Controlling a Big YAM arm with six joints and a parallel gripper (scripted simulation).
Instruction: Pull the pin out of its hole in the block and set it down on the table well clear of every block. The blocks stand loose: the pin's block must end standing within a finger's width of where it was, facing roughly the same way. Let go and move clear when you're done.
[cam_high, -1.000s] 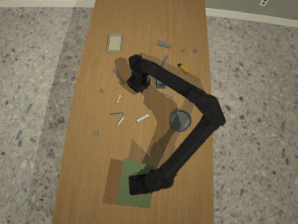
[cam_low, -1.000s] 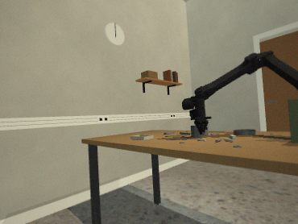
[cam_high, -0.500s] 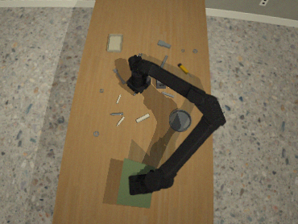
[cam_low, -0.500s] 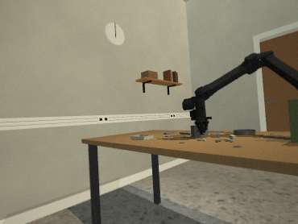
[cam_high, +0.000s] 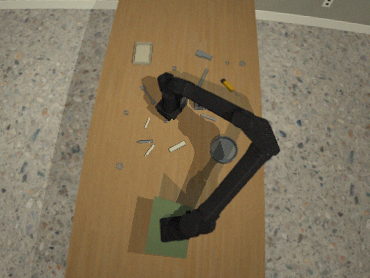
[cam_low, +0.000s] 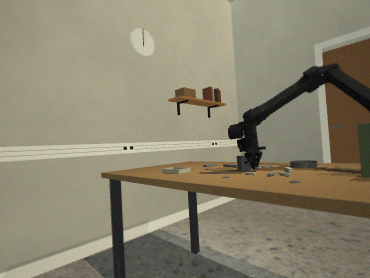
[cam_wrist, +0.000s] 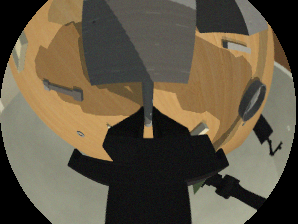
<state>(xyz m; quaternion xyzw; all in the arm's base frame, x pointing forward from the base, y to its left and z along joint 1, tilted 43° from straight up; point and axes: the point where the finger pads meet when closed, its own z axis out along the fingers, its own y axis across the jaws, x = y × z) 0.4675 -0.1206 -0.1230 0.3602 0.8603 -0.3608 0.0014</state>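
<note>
Now: the slim grey pin 10 mm ahead of my hand and 10 mm to the right of it. The rest, counted from my hand: shallow tray: 380 mm ahead, 120 mm to the left, 10 mm below; round dish: 160 mm behind, 230 mm to the right, 10 mm below; white stick: 140 mm behind, 30 mm to the right, 10 mm below.
</note>
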